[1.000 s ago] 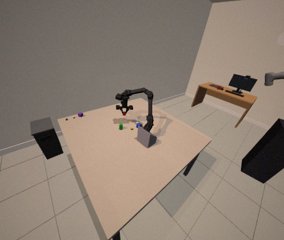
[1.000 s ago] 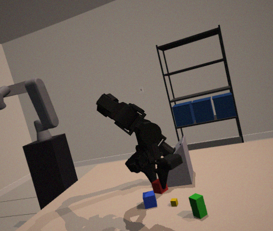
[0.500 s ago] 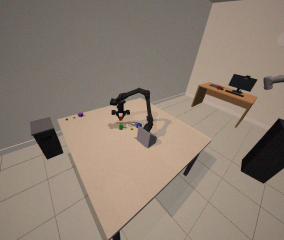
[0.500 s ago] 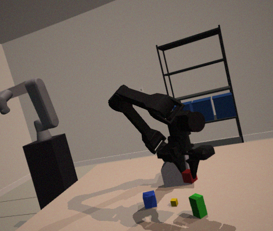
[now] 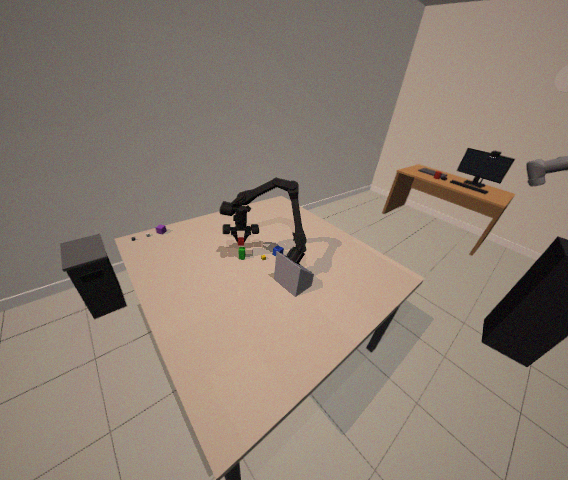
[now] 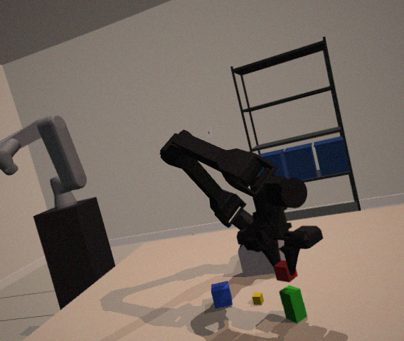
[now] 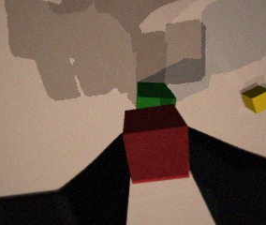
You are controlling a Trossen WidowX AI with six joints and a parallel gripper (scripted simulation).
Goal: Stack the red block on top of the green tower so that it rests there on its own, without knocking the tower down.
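The small yellow block is 100 mm behind my gripper tip, 80 mm to the right of it and 90 mm below it. Round my gripper tip: purple block (530 mm ahead, 210 mm to the left, 80 mm below); blue block (130 mm behind, 180 mm to the right, 80 mm below); red block (10 mm above).
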